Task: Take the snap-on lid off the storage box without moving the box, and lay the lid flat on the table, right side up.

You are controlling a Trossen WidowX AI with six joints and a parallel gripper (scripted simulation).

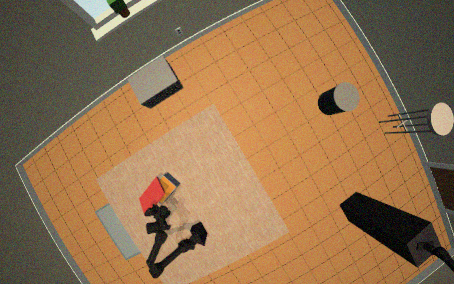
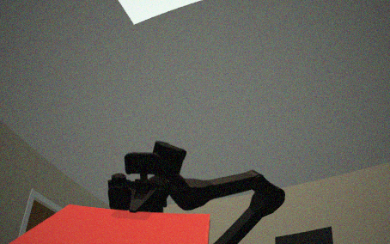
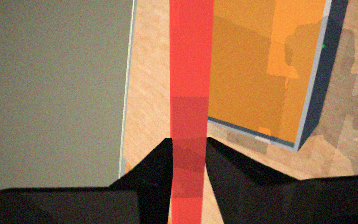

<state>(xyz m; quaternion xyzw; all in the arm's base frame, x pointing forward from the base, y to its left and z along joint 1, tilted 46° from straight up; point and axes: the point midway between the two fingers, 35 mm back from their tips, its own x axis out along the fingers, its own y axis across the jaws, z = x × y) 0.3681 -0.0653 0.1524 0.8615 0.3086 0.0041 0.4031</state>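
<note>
The red lid is 60 mm ahead of my gripper tip, 20 mm to the left of it and 50 mm below it. The rest, counted from my gripper tip: blue box 50 mm ahead, 50 mm to the right, 180 mm below.
</note>
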